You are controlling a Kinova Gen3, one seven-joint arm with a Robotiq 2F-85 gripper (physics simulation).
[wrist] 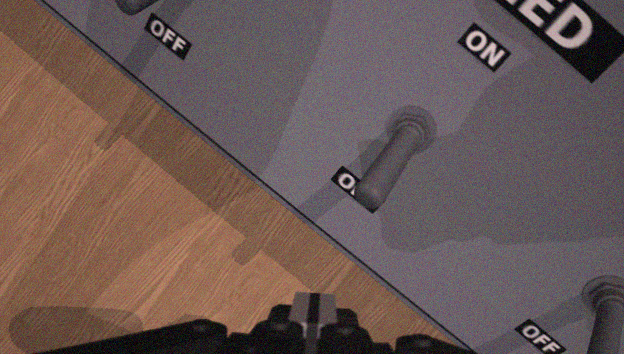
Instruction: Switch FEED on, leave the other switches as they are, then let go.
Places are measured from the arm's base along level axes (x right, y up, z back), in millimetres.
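Pixels of known places: gripper, fingertip midpoint: [313, 321].
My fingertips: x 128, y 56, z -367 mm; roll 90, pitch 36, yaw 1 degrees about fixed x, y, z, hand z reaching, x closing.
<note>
Behind a point stands the place of what it marks.
The FEED switch [392, 162] {x 117, y 36, z -429 mm} is a grey toggle lever on the grey panel [225, 90] {x 37, y -12, z -410 mm}. Its tip points down-left over its OFF label [345, 179] {x 110, y -9, z -413 mm}, which it partly covers, away from the ON label [484, 47] {x 118, y 32, z -488 mm}. The FEED name plate [565, 30] {x 137, y 44, z -509 mm} shows in part at the top right. My gripper [313, 321] {x 128, y 56, z -367 mm} is shut with nothing between its fingertips, at the bottom middle of the view. The fingertips appear below and left of the lever's tip, apart from it, over the wooden surface near the panel's edge.
A neighbouring lever [134, 4] {x 2, y 43, z -414 mm} shows in part at the top left, by its OFF label [168, 36] {x -2, y -9, z -414 mm}. Another lever [607, 320] {x 233, y 27, z -437 mm} stands at the lower right, beside its OFF label [540, 339] {x 237, y -9, z -413 mm}. The panel's edge runs diagonally across the wooden surface [165, 240] {x 47, y -87, z -309 mm}.
</note>
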